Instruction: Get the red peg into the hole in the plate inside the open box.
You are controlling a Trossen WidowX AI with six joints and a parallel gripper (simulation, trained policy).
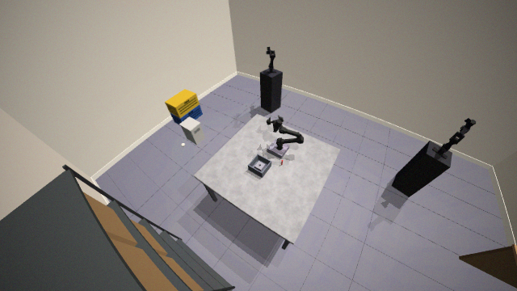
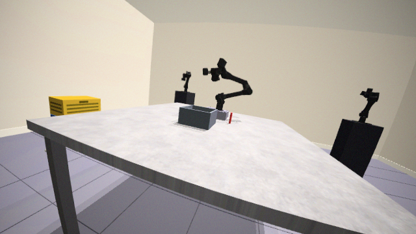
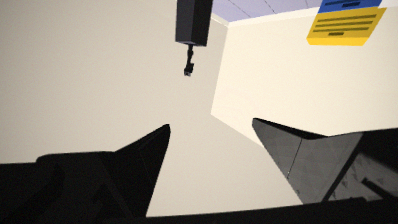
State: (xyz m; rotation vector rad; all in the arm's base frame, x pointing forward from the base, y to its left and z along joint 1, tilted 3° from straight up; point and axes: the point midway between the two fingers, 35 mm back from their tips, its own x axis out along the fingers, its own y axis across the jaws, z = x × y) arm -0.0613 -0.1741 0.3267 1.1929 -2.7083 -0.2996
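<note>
Now: the red peg 230 mm ahead of my gripper tip, 340 mm to the left of it and 350 mm below it. The rest, counted from my gripper tip: grey box: 440 mm ahead, 190 mm to the left, 370 mm below; then pale plate: 440 mm ahead, 190 mm to the left, 350 mm below.
</note>
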